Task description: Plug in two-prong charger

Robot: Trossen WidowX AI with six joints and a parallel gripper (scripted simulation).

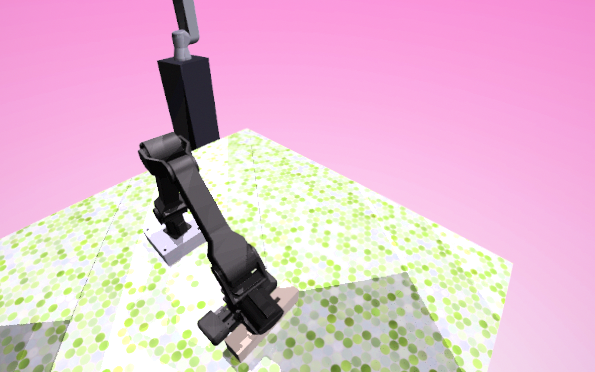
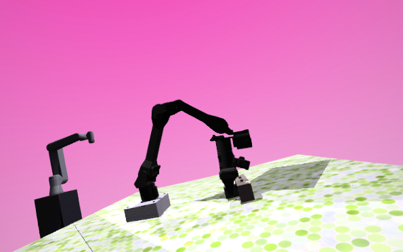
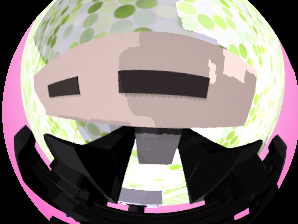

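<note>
Now: gripper tip 2 cm short of the charger and 1 cm below it.
</note>
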